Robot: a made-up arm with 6 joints.
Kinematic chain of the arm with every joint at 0, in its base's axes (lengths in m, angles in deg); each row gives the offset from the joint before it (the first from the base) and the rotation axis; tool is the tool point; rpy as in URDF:
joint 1: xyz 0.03 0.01 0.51 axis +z
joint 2: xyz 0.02 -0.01 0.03 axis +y
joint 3: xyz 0.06 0 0.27 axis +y
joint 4: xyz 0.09 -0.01 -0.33 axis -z
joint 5: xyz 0 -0.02 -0.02 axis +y
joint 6: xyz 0.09 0 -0.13 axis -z
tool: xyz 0.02 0.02 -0.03 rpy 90 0 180
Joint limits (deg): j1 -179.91..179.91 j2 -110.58..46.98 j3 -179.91..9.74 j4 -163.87..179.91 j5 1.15..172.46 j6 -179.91..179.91
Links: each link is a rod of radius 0.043 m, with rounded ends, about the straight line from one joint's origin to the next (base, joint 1, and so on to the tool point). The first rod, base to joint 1, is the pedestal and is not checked.
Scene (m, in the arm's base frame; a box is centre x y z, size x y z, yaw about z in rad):
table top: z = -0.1
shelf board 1: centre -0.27 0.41 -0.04 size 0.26 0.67 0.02 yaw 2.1
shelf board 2: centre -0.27 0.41 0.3 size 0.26 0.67 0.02 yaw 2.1
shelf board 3: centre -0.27 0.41 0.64 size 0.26 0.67 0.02 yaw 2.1
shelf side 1: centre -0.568 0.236 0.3 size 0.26 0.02 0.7 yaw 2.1
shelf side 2: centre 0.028 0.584 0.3 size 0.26 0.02 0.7 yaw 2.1
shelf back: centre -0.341 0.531 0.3 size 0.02 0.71 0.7 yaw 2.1
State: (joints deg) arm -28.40 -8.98 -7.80 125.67 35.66 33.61
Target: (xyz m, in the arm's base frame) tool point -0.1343 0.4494 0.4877
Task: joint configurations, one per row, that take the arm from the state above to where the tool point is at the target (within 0.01 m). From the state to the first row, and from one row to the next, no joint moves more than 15 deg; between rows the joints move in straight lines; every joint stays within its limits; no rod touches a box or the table.
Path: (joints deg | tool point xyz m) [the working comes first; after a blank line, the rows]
Joints at the target: 99.18 -6.72 -29.97 119.20 73.41 36.08
Straight joint move there: touches shelf side 2.

1: -14.01 -12.02 -7.42 116.89 48.83 34.81 | 0.3214 -0.0369 0.3355
2: 0.39 -15.06 -7.05 108.11 62.00 36.02 | 0.3309 0.0785 0.3643
3: 14.78 -18.11 -6.67 99.33 75.17 37.22 | 0.2838 0.1860 0.3962
4: 29.17 -21.15 -6.29 90.55 88.34 38.42 | 0.1928 0.2574 0.4284
5: 43.56 -24.19 -5.92 81.77 101.51 39.63 | 0.0837 0.2763 0.4591
6: 57.96 -27.23 -5.54 72.99 114.68 40.83 | -0.0138 0.2434 0.4877
7: 68.26 -22.10 -11.65 84.54 104.36 39.64 | -0.0255 0.3076 0.4902
8: 78.57 -16.97 -17.76 96.10 94.04 38.45 | -0.0497 0.3665 0.4925
9: 88.88 -11.84 -23.86 107.65 83.72 37.26 | -0.0863 0.4151 0.4922
10: 99.18 -6.72 -29.97 119.20 73.41 36.08 | -0.1343 0.4494 0.4877

